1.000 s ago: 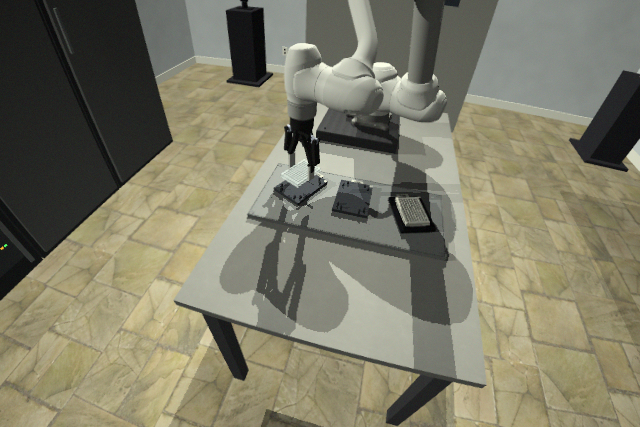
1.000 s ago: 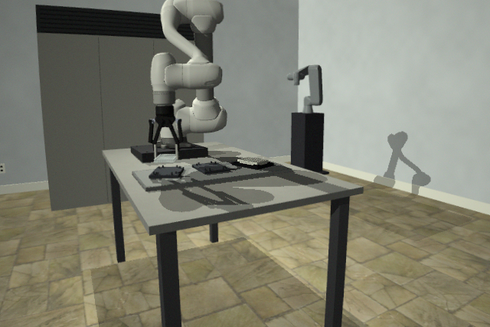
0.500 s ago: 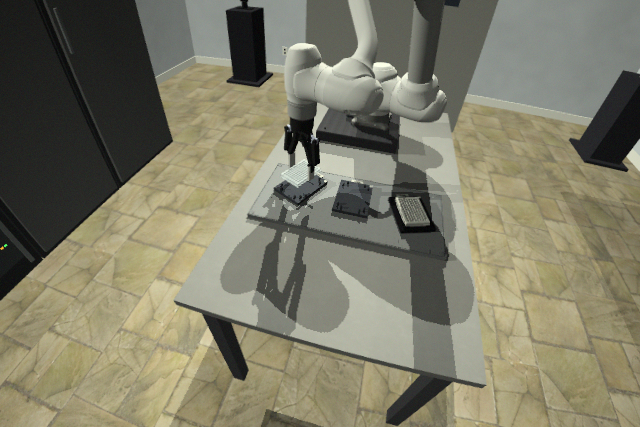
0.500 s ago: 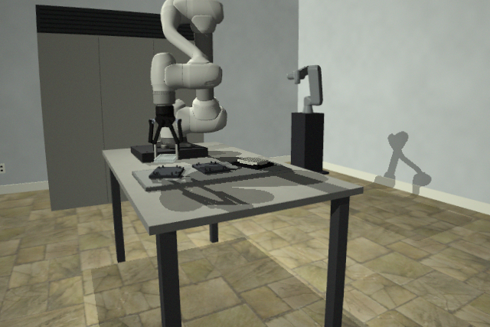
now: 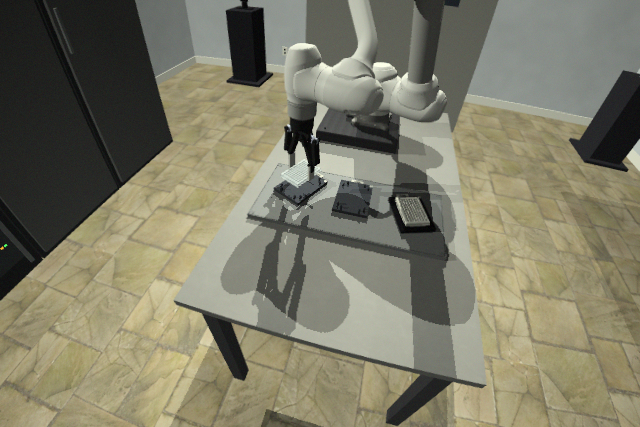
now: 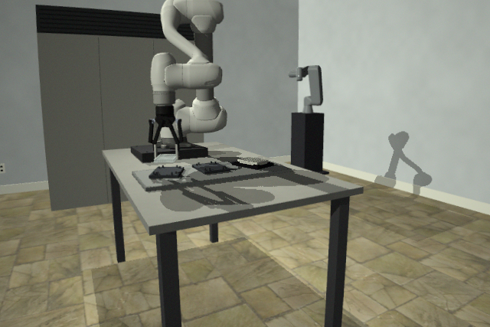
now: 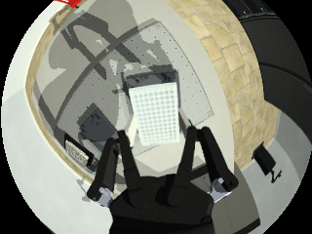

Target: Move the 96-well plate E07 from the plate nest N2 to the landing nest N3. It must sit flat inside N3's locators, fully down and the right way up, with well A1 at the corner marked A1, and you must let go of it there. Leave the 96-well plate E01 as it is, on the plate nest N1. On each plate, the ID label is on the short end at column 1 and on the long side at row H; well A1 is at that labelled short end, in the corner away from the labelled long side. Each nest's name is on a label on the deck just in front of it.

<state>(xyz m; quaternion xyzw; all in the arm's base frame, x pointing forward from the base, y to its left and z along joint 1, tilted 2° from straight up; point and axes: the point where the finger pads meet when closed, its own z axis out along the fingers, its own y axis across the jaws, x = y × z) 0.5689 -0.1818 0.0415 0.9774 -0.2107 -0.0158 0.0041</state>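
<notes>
The landing nest N3 is 200 mm to the left of my hand and 80 mm below it. From my hand the other things lie so: plate nest N2: 80 mm below.
</notes>
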